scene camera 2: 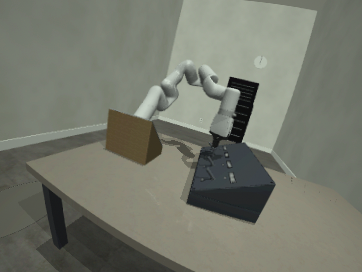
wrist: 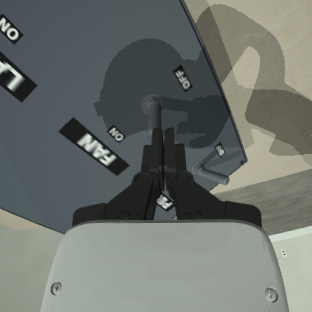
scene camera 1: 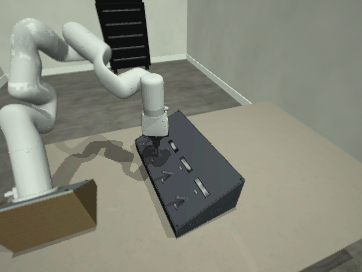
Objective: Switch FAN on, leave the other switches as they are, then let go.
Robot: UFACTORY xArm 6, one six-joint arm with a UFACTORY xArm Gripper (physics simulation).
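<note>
The dark sloped switch panel stands on the table. The FAN label is on its face. The FAN lever stands between its ON tag and OFF tag; its free end points toward the fingers in the wrist view. Whether it rests at ON cannot be told. My gripper is shut and empty, its tips at the lever's free end, seemingly touching it. The fingers hide part of this lever in the scene views.
A neighbouring lever stands close to the right of the fingers in the wrist view. Two more levers stand along the panel toward the near end. A brown wedge-shaped block stands by the arm's base.
</note>
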